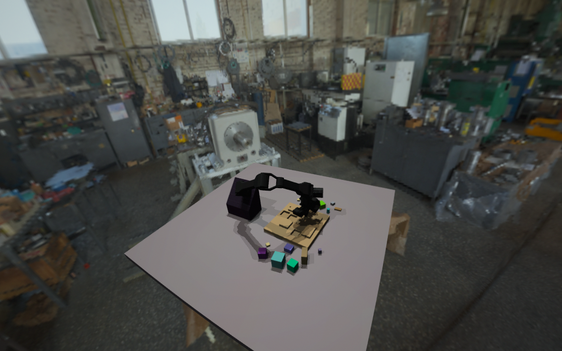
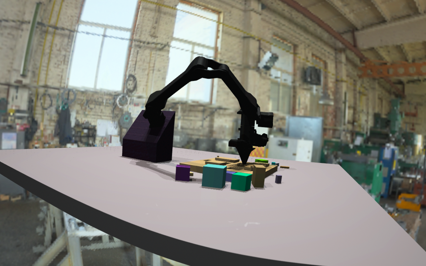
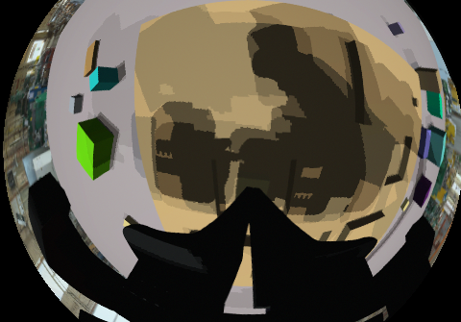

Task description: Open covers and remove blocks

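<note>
Right now the tan puzzle board is 5 cm to the right of my gripper tip and 3 cm behind it. From my gripper tip the other things lie so: lime block 15 cm to the left, 6 cm ahead; small teal block 12 cm ahead, 11 cm to the left, 1 cm below; flat orange piece 18 cm ahead, 15 cm to the left, 2 cm below.
</note>
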